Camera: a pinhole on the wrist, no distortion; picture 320 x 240 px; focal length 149.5 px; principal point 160.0 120.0 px. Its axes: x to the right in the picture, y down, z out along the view. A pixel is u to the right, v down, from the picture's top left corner.
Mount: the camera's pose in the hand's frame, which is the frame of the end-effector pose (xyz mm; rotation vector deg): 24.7 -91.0 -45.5 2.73 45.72 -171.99
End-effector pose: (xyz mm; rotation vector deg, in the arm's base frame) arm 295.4 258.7 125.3 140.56 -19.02 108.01
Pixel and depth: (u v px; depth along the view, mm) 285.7 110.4 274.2
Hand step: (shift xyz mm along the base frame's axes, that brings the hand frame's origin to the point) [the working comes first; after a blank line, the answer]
In the camera's frame: 230.5 -17.6 274.2

172.0 215.3 -231.2
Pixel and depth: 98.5 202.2 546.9
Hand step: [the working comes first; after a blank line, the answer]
In the camera's frame: -225.0 300.7 546.9

450.8 521.6 228.9
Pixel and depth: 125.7 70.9 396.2
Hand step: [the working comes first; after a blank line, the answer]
In the camera's frame: -90.9 -130.1 396.2

405.6 97.3 18.6
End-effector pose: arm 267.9 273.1 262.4 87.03 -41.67 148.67
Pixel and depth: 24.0 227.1 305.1
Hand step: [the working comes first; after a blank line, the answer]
In the camera's frame: -277.5 218.6 305.1

56.4 268.7 461.4
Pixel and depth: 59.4 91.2 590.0
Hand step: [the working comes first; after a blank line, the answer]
In the camera's frame: -397.0 -113.7 590.0

302.5 -57.4 658.8
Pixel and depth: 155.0 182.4 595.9
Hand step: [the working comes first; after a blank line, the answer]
In the camera's frame: -19.9 248.7 595.9

424.6 381.1 401.1
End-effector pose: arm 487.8 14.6 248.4 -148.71 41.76 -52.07
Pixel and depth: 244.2 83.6 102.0
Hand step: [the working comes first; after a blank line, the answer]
In the camera's frame: 57.4 -24.8 102.0

54.4 126.1 -6.0
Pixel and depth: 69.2 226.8 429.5
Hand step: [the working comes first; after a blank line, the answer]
In the camera's frame: -260.9 306.8 429.5

518.9 327.2 243.8
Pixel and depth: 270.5 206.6 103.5
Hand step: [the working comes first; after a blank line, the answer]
In the camera's frame: 76.5 60.0 103.5

44.5 192.1 49.6
